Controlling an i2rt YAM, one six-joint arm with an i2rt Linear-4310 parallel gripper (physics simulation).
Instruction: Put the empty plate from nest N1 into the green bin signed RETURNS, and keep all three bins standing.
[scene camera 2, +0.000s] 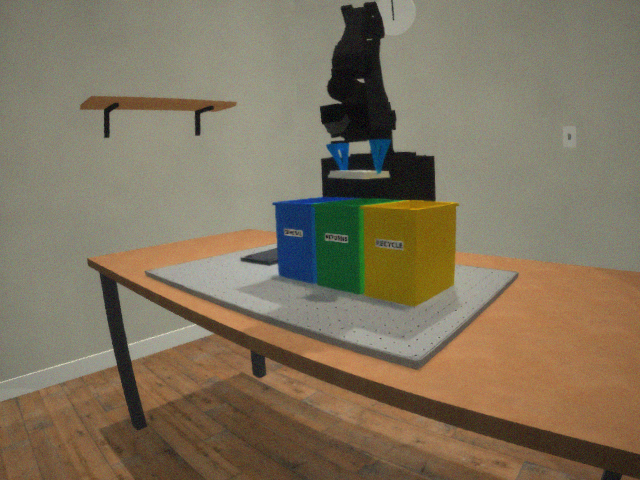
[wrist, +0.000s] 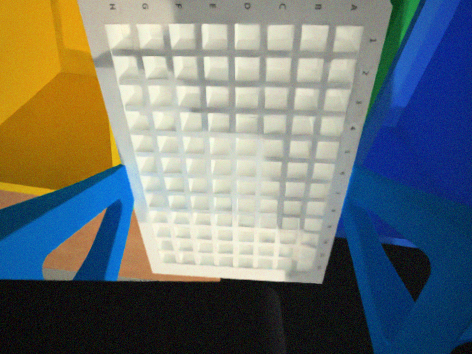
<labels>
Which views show the blue general bin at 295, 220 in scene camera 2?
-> Scene camera 2 and the wrist view: all of them.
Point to the gripper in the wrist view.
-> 236, 176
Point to a yellow recycle bin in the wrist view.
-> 63, 135
</labels>
